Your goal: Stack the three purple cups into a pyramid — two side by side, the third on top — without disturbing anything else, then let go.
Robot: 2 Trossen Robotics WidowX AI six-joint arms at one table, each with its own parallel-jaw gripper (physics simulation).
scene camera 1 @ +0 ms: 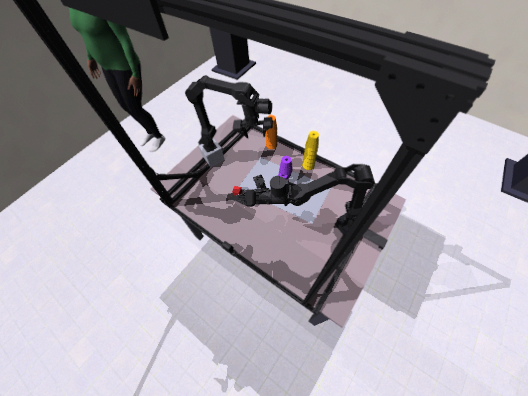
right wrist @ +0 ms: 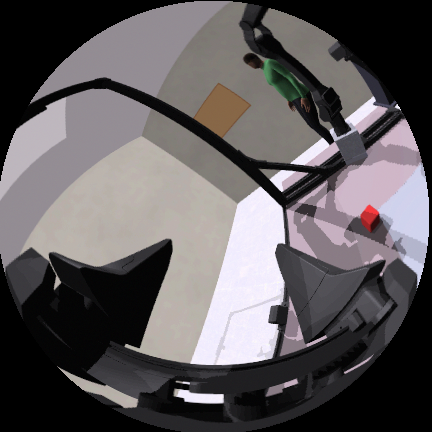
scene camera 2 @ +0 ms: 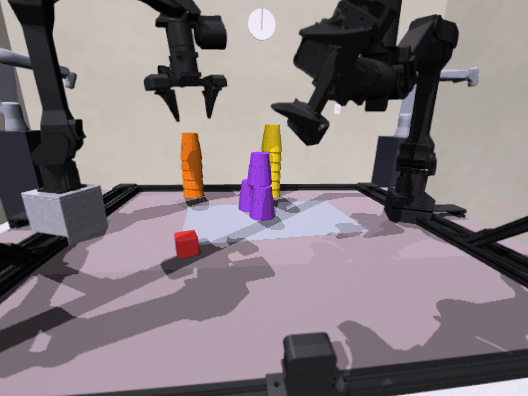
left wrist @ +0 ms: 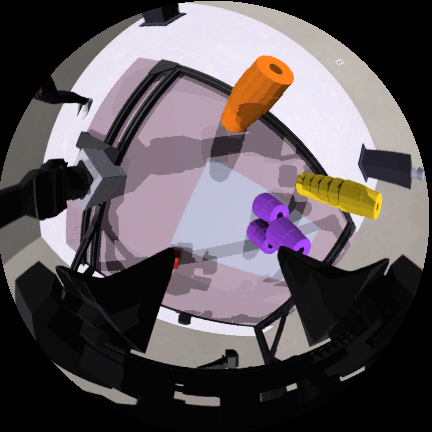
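Where they show: left gripper, fingertip midpoint: [scene camera 1: 256, 137] [scene camera 2: 194, 120] [left wrist: 227, 253]; right gripper, fingertip midpoint: [scene camera 1: 233, 197] [right wrist: 225, 247] [scene camera 2: 285, 74]; left arm's base, link origin: [scene camera 1: 209, 146] [right wrist: 341, 129] [scene camera 2: 63, 188] [left wrist: 80, 179]; right arm's base, link origin: [scene camera 1: 352, 220] [scene camera 2: 409, 193].
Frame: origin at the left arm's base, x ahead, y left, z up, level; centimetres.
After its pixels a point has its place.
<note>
Two purple cups, a rear one [scene camera 2: 245, 196] {y 24.6, x 34.6, z -6.0 cm} [left wrist: 268, 205] {y 27.1, x 32.5, z -4.0 cm} and a front one [scene camera 2: 262, 205] {y 19.4, x 40.9, z -6.4 cm} [left wrist: 258, 234] {y 21.5, x 37.5, z -4.8 cm}, stand upside down side by side on the pale blue mat [scene camera 2: 320, 220] {y 23.4, x 56.5, z -10.6 cm} [left wrist: 200, 215] {y 12.8, x 26.3, z -10.6 cm}. The third purple cup [scene camera 1: 286, 163] {y 24.2, x 40.3, z 6.4 cm} [scene camera 2: 259, 169] {y 22.7, x 39.1, z 2.6 cm} [left wrist: 286, 233] {y 25.6, x 35.6, z 3.5 cm} sits upright above them, narrow end up, seemingly spanning both; its exact contact is hard to see. My left gripper [scene camera 1: 256, 133] {y 17.8, x 23.3, z 15.0 cm} [scene camera 2: 193, 119] {y 17.8, x 23.3, z 15.0 cm} [left wrist: 227, 253] {y 17.8, x 23.3, z 15.0 cm} is open and empty, high and to the left of the cups in scene camera 2. My right gripper [scene camera 1: 246, 188] [scene camera 2: 287, 70] {y -10.6, x 49.7, z 20.2 cm} [right wrist: 225, 247] {y -10.6, x 49.7, z 20.2 cm} is open and empty, raised and turned sideways.
An orange cup stack [scene camera 1: 271, 134] {y 33.2, x 14.9, z 1.4 cm} [scene camera 2: 191, 165] {y 31.9, x 13.8, z 0.7 cm} [left wrist: 257, 95] stands behind left of the mat in scene camera 2. A yellow stack [scene camera 1: 311, 150] {y 40.1, x 41.1, z 6.3 cm} [scene camera 2: 271, 137] {y 39.7, x 38.9, z 10.1 cm} [left wrist: 340, 194] {y 40.0, x 36.3, z 6.0 cm} stands just behind the purple cups. A red cube [scene camera 1: 236, 190] {y -1.8, x 30.7, z -6.6 cm} [scene camera 2: 186, 245] {y -3.1, x 31.1, z -7.9 cm} [right wrist: 370, 218] {y -1.2, x 31.6, z -6.6 cm} lies near the mat's front-left corner.
</note>
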